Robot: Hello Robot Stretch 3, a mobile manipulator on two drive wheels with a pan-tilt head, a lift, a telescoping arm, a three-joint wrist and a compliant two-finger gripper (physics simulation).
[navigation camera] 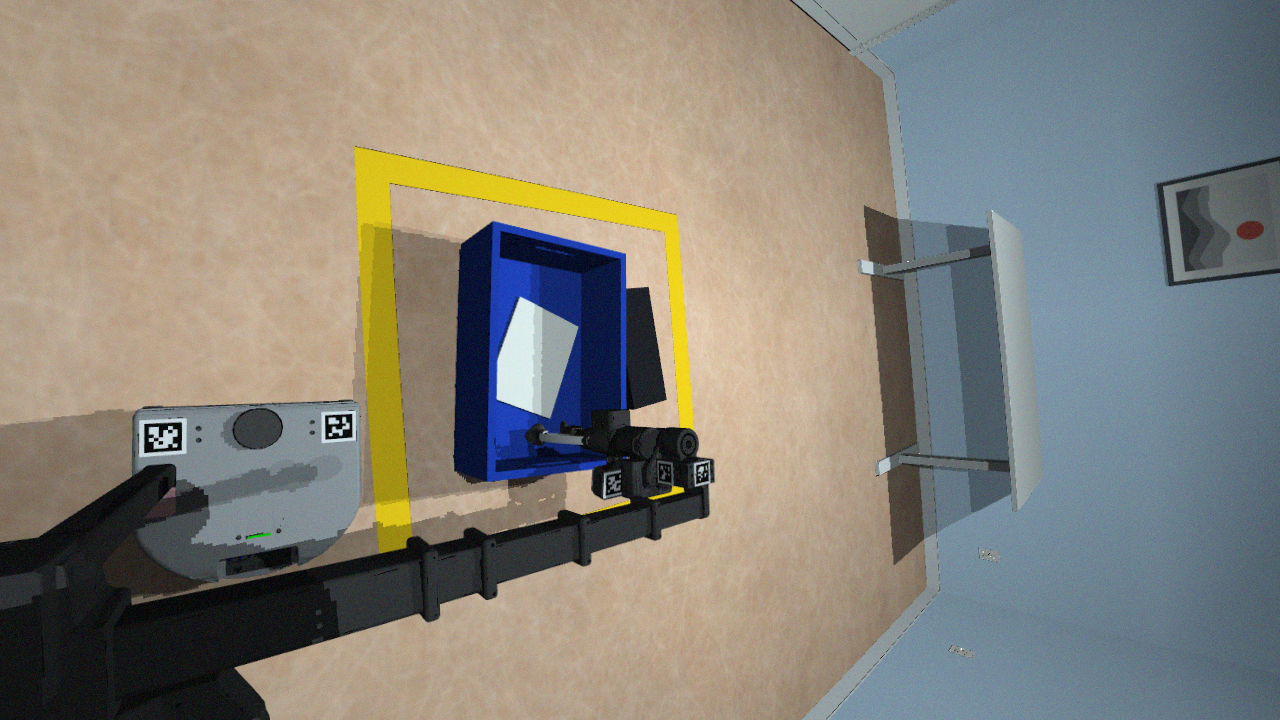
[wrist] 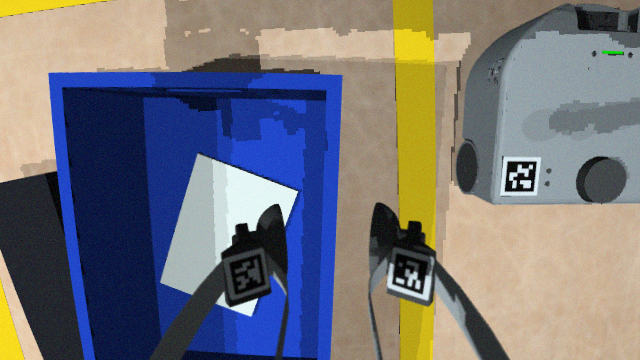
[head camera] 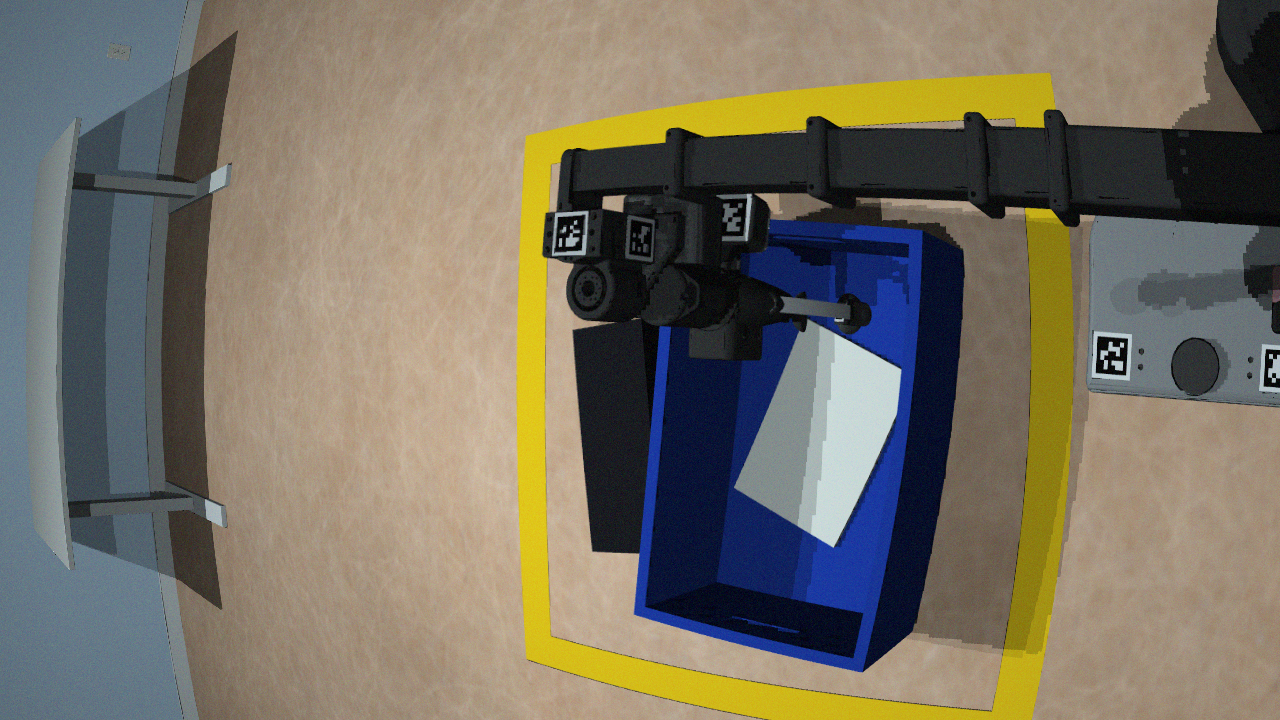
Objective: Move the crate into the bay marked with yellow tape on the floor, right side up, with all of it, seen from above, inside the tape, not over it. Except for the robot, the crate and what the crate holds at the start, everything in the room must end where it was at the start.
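Frame: origin at the robot's base, x down, y ahead, z right, level; centimetres.
Seen in the pictures: gripper, fingertip midpoint: (navigation camera: 545, 432) (head camera: 834, 313); robot's base, origin of the base link: (navigation camera: 257, 426) (head camera: 1191, 363).
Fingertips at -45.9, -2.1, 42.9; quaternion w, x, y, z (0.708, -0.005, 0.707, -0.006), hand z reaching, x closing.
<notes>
Offsets run from my fingertips to a thing's top centre, as dx, dy, dz. Level surfaces: height alone.
The blue crate @(+23.9, +17.1, +19.2) (head camera: 926, 420) (navigation camera: 474, 358) (wrist: 331, 200) stands upright on the floor inside the yellow tape (head camera: 535, 402) (navigation camera: 380, 358) (wrist: 415, 150), with bare floor between its visible sides and the tape. A white box @(+43.1, +17.1, +21.0) (head camera: 836, 429) (navigation camera: 537, 358) (wrist: 205, 225) lies slanted in it. A black block @(+29.8, +20.2, +50.2) (head camera: 613, 438) (navigation camera: 646, 349) (wrist: 27, 240) lies outside the crate's far long side, also within the tape. My gripper (head camera: 827, 310) (navigation camera: 552, 434) (wrist: 328, 228) is open and empty, above the crate near one end. Its fingers are clear of the rim, which runs below the gap in the wrist view. The arm hides part of the tape.
My base (head camera: 1127, 246) (navigation camera: 313, 492) (wrist: 540, 85) stands just outside the near tape edge. My extended arm (head camera: 904, 165) (navigation camera: 528, 546) passes over the tape and beside the crate's end. A white-topped table @(dx -26.1) (head camera: 53, 358) (navigation camera: 1011, 358) stands by the blue wall beyond the bay.
</notes>
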